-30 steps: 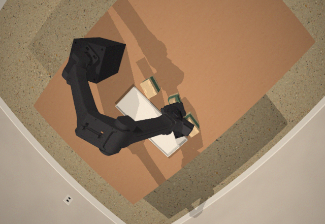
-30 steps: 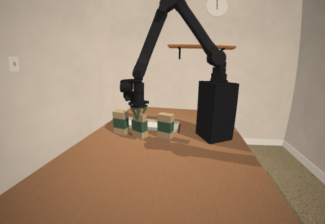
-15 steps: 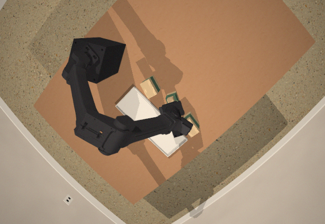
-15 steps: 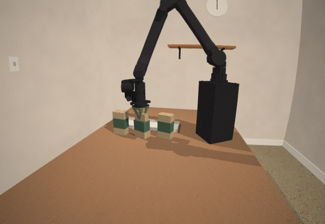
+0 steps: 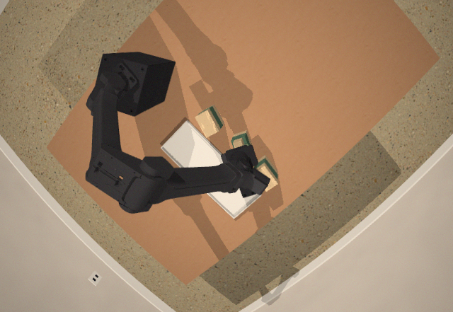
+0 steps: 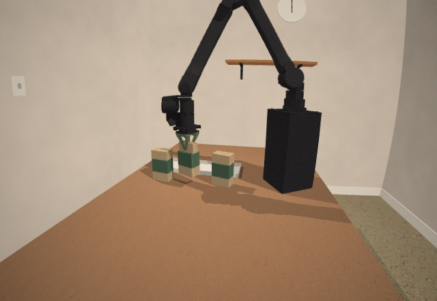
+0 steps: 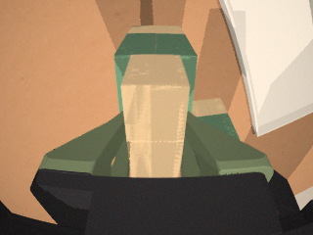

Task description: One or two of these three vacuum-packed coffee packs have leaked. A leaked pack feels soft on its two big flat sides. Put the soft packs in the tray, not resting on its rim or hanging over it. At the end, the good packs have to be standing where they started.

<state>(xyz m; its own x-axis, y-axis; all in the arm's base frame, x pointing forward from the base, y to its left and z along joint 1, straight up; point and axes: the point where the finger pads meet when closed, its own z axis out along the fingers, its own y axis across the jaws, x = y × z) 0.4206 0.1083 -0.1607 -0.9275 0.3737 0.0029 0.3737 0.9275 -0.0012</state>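
The white tray is 18 cm to the right of my hand, 15 cm below it and 1 cm ahead of it.
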